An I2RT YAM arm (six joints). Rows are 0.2 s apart.
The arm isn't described. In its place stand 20 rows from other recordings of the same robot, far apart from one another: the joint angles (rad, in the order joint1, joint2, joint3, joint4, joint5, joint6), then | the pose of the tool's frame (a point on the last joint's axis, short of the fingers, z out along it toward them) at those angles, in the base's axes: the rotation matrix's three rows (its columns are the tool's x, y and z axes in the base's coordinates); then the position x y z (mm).
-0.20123 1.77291 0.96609 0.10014 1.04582 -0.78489 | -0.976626 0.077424 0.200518; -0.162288 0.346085 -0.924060; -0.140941 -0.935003 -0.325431; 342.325 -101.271 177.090
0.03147 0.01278 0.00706 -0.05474 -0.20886 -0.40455 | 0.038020 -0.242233 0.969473; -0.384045 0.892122 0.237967; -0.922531 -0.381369 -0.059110; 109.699 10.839 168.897
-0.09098 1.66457 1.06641 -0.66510 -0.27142 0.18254 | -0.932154 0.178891 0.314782; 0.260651 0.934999 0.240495; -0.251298 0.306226 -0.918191; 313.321 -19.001 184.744
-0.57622 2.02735 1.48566 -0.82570 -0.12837 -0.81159 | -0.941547 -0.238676 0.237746; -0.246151 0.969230 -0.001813; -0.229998 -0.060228 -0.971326; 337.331 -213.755 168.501
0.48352 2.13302 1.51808 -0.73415 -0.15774 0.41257 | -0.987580 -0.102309 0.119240; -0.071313 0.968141 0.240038; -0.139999 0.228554 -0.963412; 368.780 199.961 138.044
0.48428 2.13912 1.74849 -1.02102 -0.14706 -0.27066 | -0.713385 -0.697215 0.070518; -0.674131 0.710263 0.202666; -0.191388 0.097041 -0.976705; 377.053 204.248 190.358
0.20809 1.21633 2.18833 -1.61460 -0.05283 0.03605 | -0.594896 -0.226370 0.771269; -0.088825 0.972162 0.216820; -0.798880 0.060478 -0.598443; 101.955 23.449 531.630
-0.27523 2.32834 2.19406 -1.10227 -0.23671 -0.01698 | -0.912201 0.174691 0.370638; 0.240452 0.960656 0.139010; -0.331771 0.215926 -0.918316; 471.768 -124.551 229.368
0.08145 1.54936 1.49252 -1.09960 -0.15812 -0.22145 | -0.858536 -0.340415 0.383449; -0.287709 0.938826 0.189287; -0.424428 0.052188 -0.903956; 304.828 30.508 323.507
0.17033 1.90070 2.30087 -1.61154 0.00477 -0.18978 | -0.874325 -0.338871 0.347452; -0.341791 0.938170 0.054921; -0.344580 -0.070738 -0.936088; 341.359 58.541 411.374
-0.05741 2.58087 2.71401 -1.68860 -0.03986 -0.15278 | -0.995240 -0.095856 0.017585; -0.095117 0.994706 0.038905; -0.021221 0.037047 -0.999088; 479.411 -26.132 236.329
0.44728 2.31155 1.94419 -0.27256 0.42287 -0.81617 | -0.297690 -0.459100 0.837023; -0.879644 0.472600 -0.053630; -0.370956 -0.752247 -0.544533; 487.571 217.687 212.754
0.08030 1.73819 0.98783 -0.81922 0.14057 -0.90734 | -0.551418 -0.834136 0.012439; -0.826993 0.544615 -0.139559; 0.109637 -0.087243 -0.990136; 283.721 17.828 141.384
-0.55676 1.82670 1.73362 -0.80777 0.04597 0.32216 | -0.456429 0.734400 0.502323; 0.656649 0.658993 -0.366797; -0.600404 0.162433 -0.783027; 342.435 -215.074 319.992
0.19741 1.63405 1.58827 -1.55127 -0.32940 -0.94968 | -0.426292 -0.900315 -0.087800; -0.870014 0.381486 0.312321; -0.247693 0.209527 -0.945911; 273.627 66.474 318.049
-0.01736 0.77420 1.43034 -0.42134 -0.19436 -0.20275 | 0.262237 -0.120440 0.957458; -0.202155 0.963310 0.176545; -0.943592 -0.239852 0.228268; 94.812 5.231 520.423
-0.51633 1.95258 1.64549 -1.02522 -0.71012 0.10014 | -0.816753 0.323704 0.477629; 0.550842 0.683819 0.478502; -0.171719 0.653916 -0.736822; 354.002 -174.279 243.490
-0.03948 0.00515 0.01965 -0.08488 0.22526 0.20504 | -0.015632 0.269943 0.962749; 0.199235 0.944399 -0.261563; -0.979827 0.187724 -0.068545; 108.139 -12.229 170.763
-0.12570 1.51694 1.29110 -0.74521 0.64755 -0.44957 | -0.927842 0.038383 0.370993; -0.232113 0.719176 -0.654912; -0.291946 -0.693767 -0.658372; 310.612 -60.897 296.210
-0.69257 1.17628 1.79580 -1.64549 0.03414 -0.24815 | -0.798100 0.470139 0.376837; 0.343204 0.868770 -0.357000; -0.495224 -0.155590 -0.854719; 106.930 -90.295 454.615
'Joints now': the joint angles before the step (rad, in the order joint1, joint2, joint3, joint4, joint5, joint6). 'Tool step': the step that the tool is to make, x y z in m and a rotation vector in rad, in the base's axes. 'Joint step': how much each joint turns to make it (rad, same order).
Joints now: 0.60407 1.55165 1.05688 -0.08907 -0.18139 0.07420
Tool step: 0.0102 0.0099 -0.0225 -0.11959 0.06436 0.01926
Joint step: 0.00927 0.09654 0.05401 -0.08792 0.02908 -0.05562
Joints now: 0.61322 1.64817 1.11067 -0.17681 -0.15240 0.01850
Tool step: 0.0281 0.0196 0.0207 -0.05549 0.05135 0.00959
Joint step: -0.00002 0.12442 0.25243 -0.20468 0.00380 -0.01833
